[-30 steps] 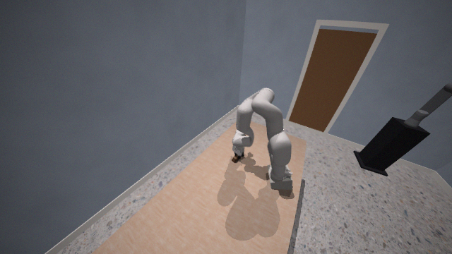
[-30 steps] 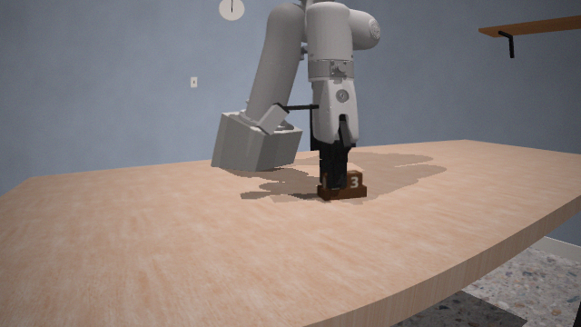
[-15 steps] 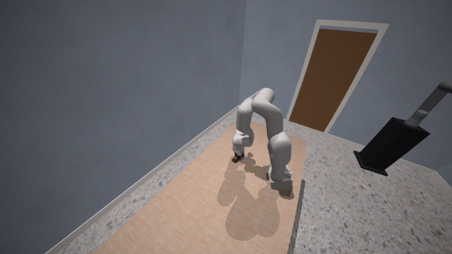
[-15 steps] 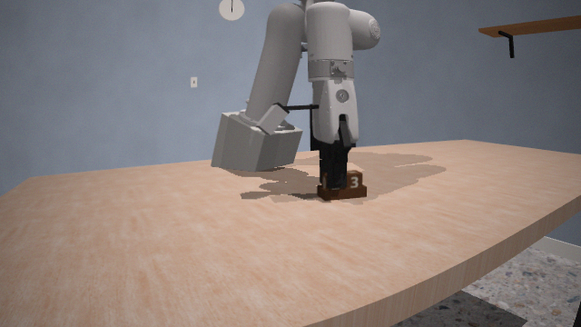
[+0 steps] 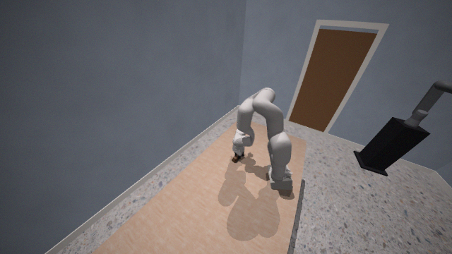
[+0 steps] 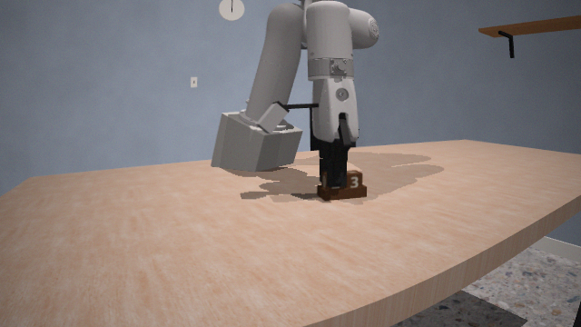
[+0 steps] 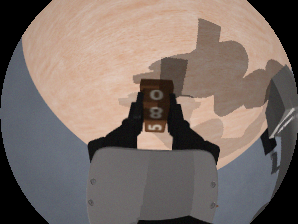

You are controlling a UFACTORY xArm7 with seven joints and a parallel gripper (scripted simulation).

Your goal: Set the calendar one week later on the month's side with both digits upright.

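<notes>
The brown wooden tray lies 30 mm below my hand and 20 mm to the left of it. The rest, counted from my hand: cube (10 mm below).
</notes>
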